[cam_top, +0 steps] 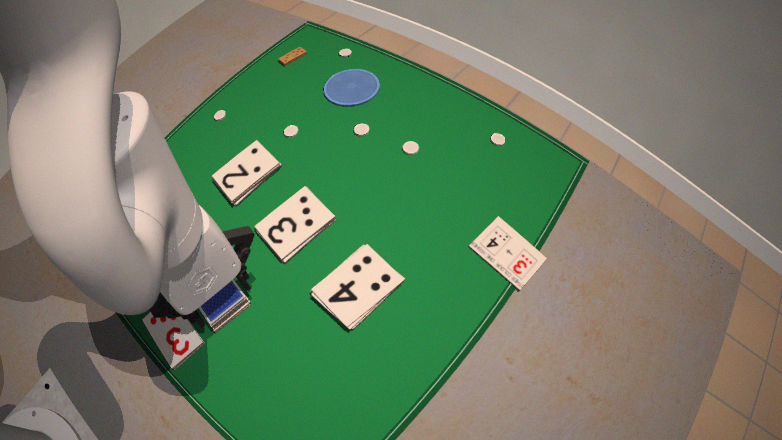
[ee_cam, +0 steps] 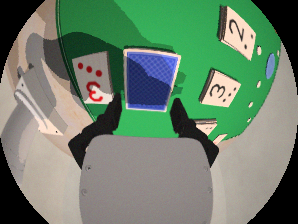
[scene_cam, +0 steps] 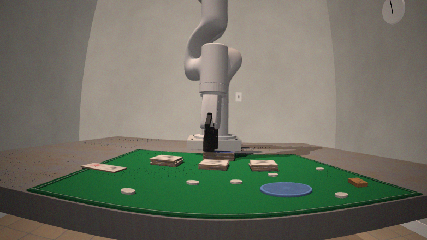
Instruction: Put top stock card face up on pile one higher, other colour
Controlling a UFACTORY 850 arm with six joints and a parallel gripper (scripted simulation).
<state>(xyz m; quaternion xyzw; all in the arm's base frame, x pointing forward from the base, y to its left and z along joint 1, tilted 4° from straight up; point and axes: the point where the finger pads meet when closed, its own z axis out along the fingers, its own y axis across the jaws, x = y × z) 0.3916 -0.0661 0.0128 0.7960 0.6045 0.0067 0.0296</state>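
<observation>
The card is 3 cm to the left of my hand, 2 cm below it and 1 cm ahead of it. Also, from my hand: green card cloth (18 cm ahead, 5 cm below, 1 cm to the left).
</observation>
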